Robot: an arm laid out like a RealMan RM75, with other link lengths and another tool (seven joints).
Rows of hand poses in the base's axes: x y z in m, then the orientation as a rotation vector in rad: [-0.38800 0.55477 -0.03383 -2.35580 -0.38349 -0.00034]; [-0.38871 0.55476 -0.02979 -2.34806 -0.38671 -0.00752]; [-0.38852 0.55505 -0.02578 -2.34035 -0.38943 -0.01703]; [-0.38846 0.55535 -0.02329 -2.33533 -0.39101 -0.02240]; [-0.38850 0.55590 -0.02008 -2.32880 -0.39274 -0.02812]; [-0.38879 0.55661 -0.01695 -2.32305 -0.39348 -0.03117]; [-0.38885 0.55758 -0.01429 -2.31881 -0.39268 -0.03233]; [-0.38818 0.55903 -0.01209 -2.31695 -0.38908 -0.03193]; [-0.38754 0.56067 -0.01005 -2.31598 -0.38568 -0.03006]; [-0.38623 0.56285 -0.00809 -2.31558 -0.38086 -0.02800]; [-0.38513 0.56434 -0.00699 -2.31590 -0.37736 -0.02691]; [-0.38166 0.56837 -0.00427 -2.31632 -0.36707 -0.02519]
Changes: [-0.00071 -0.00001 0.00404 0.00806 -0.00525 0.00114]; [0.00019 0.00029 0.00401 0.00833 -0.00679 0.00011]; [0.00006 0.00030 0.00249 0.00534 -0.00379 0.00018]; [-0.00004 0.00055 0.00321 0.00684 -0.00394 0.00037]; [-0.00029 0.00071 0.00313 0.00589 -0.00181 0.00036]; [-0.00006 0.00097 0.00266 0.00439 -0.00013 -0.00037]; [0.00067 0.00145 0.00220 0.00223 0.00164 -0.00220]; [0.00064 0.00164 0.00204 0.00116 0.00254 -0.00173]; [0.00131 0.00218 0.00196 0.00075 0.00307 -0.00276]; [0.00110 0.00149 0.00110 -0.00002 0.00188 -0.00221]; [0.00347 0.00403 0.00272 0.00061 0.00450 -0.00688]
